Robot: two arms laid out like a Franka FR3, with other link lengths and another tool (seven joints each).
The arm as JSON. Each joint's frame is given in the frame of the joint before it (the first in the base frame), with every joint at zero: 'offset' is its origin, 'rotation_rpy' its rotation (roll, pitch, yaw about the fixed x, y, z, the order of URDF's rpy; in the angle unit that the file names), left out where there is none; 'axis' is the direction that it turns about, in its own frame. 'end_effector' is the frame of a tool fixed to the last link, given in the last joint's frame.
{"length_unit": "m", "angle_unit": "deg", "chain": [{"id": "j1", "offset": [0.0, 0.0, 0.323], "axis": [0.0, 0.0, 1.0]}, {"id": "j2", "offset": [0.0, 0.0, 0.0], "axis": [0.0, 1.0, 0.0]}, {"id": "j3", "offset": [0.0, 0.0, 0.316], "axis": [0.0, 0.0, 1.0]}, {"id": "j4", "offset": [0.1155, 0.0, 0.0], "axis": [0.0, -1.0, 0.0]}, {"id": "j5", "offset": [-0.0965, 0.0, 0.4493], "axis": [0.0, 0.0, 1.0]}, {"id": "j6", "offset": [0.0, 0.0, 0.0], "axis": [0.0, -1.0, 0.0]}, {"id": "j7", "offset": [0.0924, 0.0, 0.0], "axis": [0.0, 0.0, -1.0]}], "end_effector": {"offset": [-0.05, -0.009, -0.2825], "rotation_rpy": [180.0, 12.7, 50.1]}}
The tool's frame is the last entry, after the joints.
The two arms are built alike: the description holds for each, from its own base.
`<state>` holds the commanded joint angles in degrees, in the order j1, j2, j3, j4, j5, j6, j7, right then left.
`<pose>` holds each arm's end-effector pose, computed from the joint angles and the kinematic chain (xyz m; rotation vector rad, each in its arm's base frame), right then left.
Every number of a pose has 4 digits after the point. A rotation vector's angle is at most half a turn.
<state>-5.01 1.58 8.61 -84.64 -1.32 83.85 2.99 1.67 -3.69 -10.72 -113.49 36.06 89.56 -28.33</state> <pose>0.5960 0.0238 0.4780 2.7308 1.2940 -0.3731 0.5298 0.0584 0.3357 -2.1473 -1.4029 -0.0125</pose>
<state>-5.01 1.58 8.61 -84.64 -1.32 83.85 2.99 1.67 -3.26 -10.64 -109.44 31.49 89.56 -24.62</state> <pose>0.5960 0.0238 0.4780 2.7308 1.2940 -0.3731 0.5436 0.0386 0.3536 -2.2478 -1.4095 0.0342</pose>
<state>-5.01 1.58 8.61 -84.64 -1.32 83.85 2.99 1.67 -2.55 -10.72 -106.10 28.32 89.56 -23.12</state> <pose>0.5960 0.0238 0.4780 2.7308 1.2940 -0.3731 0.5562 0.0222 0.3667 -2.3154 -1.4292 0.0528</pose>
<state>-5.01 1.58 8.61 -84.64 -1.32 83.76 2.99 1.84 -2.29 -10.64 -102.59 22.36 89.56 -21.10</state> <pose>0.5956 0.0238 0.4779 2.7310 1.2943 -0.3753 0.5657 -0.0037 0.3826 -2.4197 -1.4669 0.1083</pose>
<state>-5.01 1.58 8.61 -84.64 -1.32 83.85 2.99 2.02 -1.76 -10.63 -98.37 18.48 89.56 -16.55</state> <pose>0.5960 0.0238 0.4780 2.7308 1.2940 -0.3731 0.5797 -0.0195 0.4078 -2.5388 -1.4250 0.1311</pose>
